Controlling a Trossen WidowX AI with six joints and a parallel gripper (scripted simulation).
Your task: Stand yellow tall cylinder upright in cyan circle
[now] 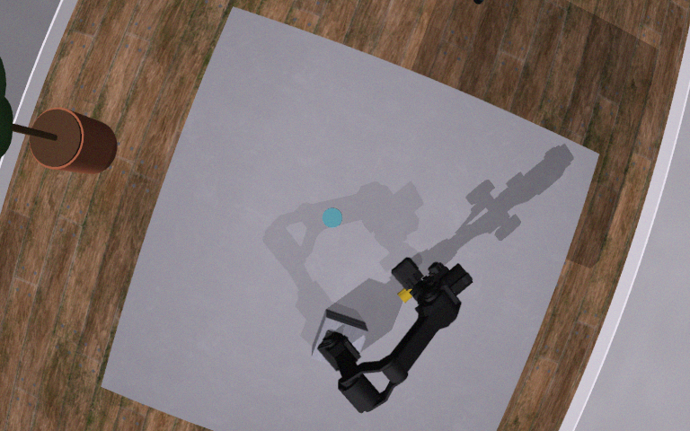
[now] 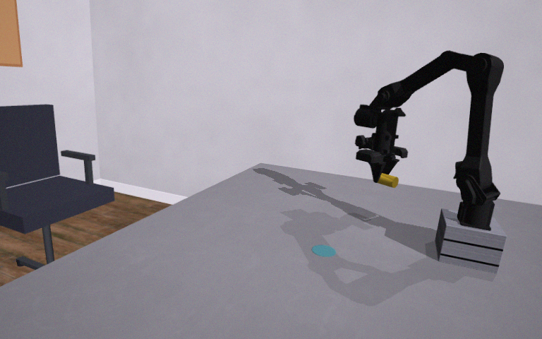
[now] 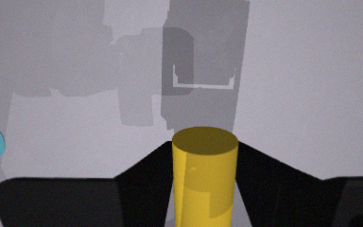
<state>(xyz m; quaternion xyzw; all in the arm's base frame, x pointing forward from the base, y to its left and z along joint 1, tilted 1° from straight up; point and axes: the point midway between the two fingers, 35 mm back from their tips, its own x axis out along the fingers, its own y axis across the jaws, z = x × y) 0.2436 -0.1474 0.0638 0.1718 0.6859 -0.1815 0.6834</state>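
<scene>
Right now my hand is 280 mm to the right of the cyan circle, 160 mm above it and 90 mm short of it. Round my hand: yellow cylinder (20 mm below, 20 mm behind, 10 mm to the left).
</scene>
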